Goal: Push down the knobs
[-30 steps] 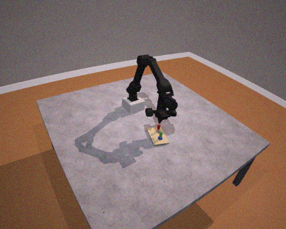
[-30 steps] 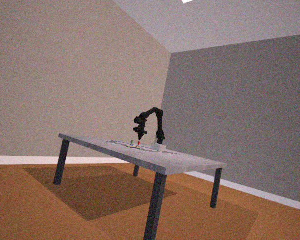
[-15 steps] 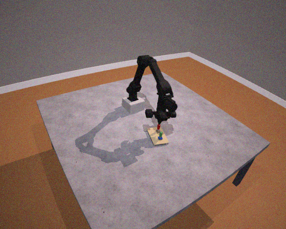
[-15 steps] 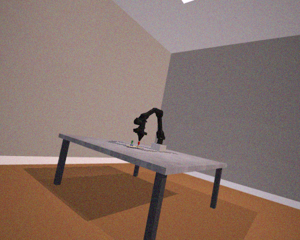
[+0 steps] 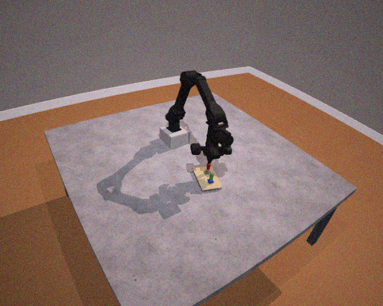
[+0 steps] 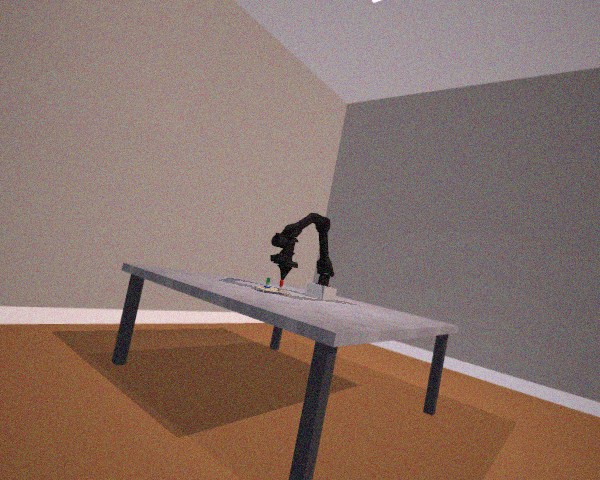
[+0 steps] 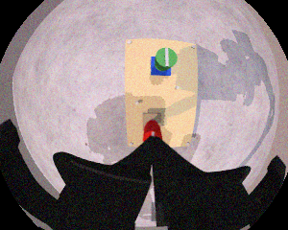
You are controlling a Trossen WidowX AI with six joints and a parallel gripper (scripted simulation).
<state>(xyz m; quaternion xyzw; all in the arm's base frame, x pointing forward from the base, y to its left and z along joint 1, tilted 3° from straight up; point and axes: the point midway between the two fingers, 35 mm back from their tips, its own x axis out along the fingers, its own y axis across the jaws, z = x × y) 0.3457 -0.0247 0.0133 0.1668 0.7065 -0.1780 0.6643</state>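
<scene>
Now: gripper tip 2 cm above the red knob. Round my gripper tip: green knob: 6 cm ahead, 3 cm to the right, 2 cm below.
</scene>
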